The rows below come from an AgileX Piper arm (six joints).
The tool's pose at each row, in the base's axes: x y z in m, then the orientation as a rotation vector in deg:
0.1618 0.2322 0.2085 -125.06 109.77 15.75
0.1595 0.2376 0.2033 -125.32 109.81 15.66
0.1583 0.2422 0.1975 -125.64 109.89 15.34
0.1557 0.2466 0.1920 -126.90 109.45 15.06
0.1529 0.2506 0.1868 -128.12 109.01 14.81
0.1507 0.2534 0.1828 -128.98 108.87 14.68
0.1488 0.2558 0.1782 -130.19 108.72 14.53
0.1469 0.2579 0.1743 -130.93 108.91 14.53
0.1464 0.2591 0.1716 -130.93 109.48 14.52
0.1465 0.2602 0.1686 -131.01 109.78 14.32
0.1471 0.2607 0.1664 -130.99 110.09 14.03
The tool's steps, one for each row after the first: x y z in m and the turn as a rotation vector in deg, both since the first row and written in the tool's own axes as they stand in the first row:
-0.0039 0.0018 0.0065 -0.12 0.19 -0.08
-0.0068 0.0027 0.0134 -0.18 0.54 -0.19
-0.0098 0.0050 0.0199 -0.62 1.11 -0.93
-0.0124 0.0075 0.0260 -1.06 1.66 -1.65
-0.0142 0.0095 0.0306 -1.46 2.10 -2.06
-0.0155 0.0113 0.0357 -2.06 2.73 -2.59
-0.0166 0.0131 0.0401 -2.58 3.21 -2.75
-0.0170 0.0136 0.0430 -2.79 3.47 -2.43
-0.0172 0.0135 0.0462 -2.85 3.74 -2.31
-0.0170 0.0129 0.0484 -2.82 4.00 -2.15

